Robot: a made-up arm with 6 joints. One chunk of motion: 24 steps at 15 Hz.
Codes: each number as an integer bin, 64 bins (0 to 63) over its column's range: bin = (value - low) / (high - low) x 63, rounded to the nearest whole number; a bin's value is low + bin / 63 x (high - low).
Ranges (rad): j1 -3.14..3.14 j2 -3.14..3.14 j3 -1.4..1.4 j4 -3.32..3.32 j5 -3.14..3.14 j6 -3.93..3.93
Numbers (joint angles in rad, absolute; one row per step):
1: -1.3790 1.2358 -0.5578 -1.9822 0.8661 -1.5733
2: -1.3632 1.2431 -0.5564 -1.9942 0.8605 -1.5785
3: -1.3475 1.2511 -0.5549 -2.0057 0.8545 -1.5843
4: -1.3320 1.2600 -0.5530 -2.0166 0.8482 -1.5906
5: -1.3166 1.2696 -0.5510 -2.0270 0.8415 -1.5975
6: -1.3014 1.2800 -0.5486 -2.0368 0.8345 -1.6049
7: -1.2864 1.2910 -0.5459 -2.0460 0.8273 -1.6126
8: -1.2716 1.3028 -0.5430 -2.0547 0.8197 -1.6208
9: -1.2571 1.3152 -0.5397 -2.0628 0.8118 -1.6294
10: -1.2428 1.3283 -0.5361 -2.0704 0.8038 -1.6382
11: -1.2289 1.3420 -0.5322 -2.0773 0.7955 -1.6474
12: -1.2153 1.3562 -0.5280 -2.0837 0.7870 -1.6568
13: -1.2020 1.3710 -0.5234 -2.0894 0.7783 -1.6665
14: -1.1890 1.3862 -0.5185 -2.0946 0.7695 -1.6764
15: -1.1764 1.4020 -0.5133 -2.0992 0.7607 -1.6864
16: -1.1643 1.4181 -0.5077 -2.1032 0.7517 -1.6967
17: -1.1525 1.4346 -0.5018 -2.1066 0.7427 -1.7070
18: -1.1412 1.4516 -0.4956 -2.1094 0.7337 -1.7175
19: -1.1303 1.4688 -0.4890 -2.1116 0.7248 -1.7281
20: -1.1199 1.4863 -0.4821 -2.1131 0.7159 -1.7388
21: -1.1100 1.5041 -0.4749 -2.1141 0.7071 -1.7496
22: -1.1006 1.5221 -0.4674 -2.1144 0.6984 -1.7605
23: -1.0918 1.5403 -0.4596 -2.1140 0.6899 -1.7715
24: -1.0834 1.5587 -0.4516 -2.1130 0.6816 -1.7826
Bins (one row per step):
1: 18 44 19 13 40 19
2: 18 44 19 13 40 19
3: 18 44 19 12 40 19
4: 18 44 19 12 40 19
5: 18 44 19 12 40 19
6: 18 44 19 12 40 19
7: 19 44 19 12 40 19
8: 19 45 19 12 40 19
9: 19 45 19 12 40 18
10: 19 45 19 12 40 18
11: 19 45 20 12 39 18
12: 19 45 20 12 39 18
13: 19 45 20 12 39 18
14: 20 45 20 12 39 18
15: 20 46 20 12 39 18
16: 20 46 20 12 39 18
17: 20 46 20 12 39 18
18: 20 46 20 11 39 18
19: 20 46 20 11 39 18
20: 20 46 21 11 39 18
21: 20 47 21 11 39 17
22: 20 47 21 11 39 17
23: 21 47 21 11 38 17
24: 21 47 21 11 38 17

